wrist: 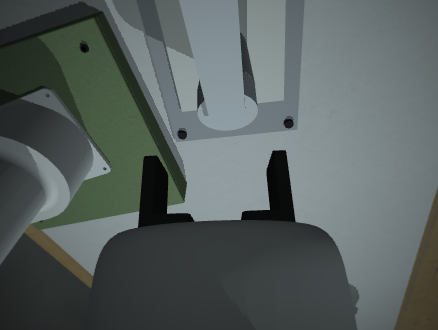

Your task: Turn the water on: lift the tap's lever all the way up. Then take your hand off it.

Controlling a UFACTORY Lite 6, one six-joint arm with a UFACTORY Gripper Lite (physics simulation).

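Note:
My gripper is open, its two black fingers wide apart, with no part of the tap between them. Ahead of the fingertips, a long pale grey part of the tap comes down from the top edge and overlaps a round pale foot. The foot stands at the near end of a grey frame plate with dark screws. The fingertips are apart from the plate. I cannot make out the lever's grip end or its angle in this view.
A green board with a dark edge lies at the left, partly behind the left finger. A thick grey pipe fitting on a square flange stands on it. Wooden edging shows at the lower right and more wooden edging at the lower left.

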